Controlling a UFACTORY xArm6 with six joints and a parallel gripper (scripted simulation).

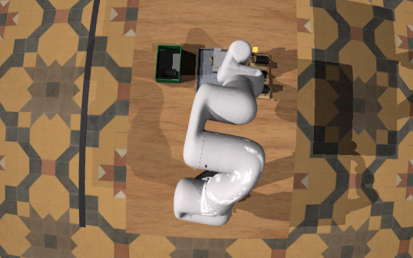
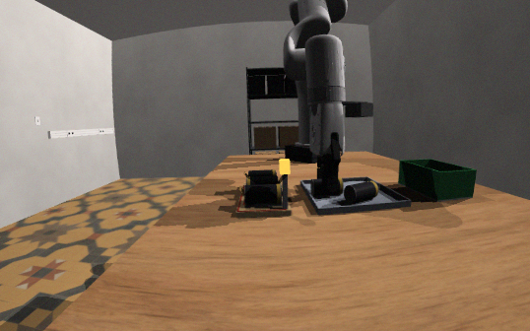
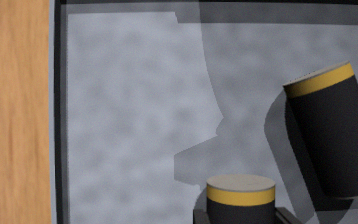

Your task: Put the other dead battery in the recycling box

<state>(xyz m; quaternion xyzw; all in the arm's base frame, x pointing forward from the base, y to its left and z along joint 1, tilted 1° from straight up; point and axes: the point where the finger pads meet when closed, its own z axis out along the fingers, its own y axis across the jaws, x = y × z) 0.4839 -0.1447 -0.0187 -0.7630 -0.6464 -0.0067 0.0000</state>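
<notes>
My hand is 5 cm to the right of the grey tray, 3 cm above it and 1 cm short of it. Also, from my hand: green recycling box 25 cm to the left, 6 cm ahead, 2 cm below.
</notes>
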